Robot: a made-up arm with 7 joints. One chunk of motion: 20 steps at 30 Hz.
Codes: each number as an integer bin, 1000 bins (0 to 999) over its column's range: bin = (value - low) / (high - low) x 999, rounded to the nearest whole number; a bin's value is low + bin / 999 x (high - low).
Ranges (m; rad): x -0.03..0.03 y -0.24..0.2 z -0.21..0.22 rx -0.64..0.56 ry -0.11..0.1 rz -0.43..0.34
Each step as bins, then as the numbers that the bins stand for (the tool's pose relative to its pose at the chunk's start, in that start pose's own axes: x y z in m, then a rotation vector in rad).
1 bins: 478 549 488 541 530 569
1 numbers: -0.0013 0.0018 0.0001 0.0098 0.0014 0.0086
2 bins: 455 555 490 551 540 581
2 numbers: -0.0027 0.0044 0.0009 0.0219 0.0035 0.0178
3 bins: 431 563 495 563 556 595
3 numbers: -0.0041 0.0080 0.0031 0.0363 0.0069 0.0286
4 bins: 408 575 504 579 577 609
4 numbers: -0.0055 0.0133 0.0069 0.0555 0.0113 0.0394
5 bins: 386 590 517 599 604 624
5 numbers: -0.0068 0.0199 0.0125 0.0795 0.0170 0.0510
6 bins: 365 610 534 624 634 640
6 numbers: -0.0081 0.0287 0.0198 0.1095 0.0233 0.0633
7 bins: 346 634 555 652 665 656
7 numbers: -0.0092 0.0392 0.0289 0.1432 0.0298 0.0756
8 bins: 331 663 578 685 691 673
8 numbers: -0.0101 0.0520 0.0388 0.1828 0.0353 0.0887
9 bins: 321 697 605 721 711 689
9 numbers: -0.0107 0.0670 0.0504 0.2261 0.0395 0.1011
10 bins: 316 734 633 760 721 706
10 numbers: -0.0110 0.0833 0.0625 0.2729 0.0416 0.1142
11 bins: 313 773 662 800 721 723
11 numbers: -0.0112 0.1005 0.0749 0.3210 0.0416 0.1273
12 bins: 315 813 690 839 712 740
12 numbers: -0.0111 0.1181 0.0870 0.3678 0.0397 0.1404
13 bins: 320 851 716 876 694 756
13 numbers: -0.0108 0.1348 0.0982 0.4123 0.0359 0.1527
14 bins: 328 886 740 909 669 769
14 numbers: -0.0103 0.1502 0.1085 0.4519 0.0306 0.1627
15 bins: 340 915 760 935 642 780
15 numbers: -0.0096 0.1630 0.1171 0.4831 0.0250 0.1712
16 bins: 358 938 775 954 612 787
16 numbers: -0.0085 0.1731 0.1236 0.5059 0.0186 0.1766
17 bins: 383 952 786 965 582 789
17 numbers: -0.0070 0.1793 0.1283 0.5192 0.0123 0.1781
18 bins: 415 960 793 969 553 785
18 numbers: -0.0051 0.1828 0.1313 0.5240 0.0062 0.1751
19 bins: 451 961 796 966 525 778
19 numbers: -0.0029 0.1833 0.1326 0.5204 0.0004 0.1697
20 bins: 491 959 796 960 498 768
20 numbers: -0.0005 0.1824 0.1326 0.5132 -0.0053 0.1620
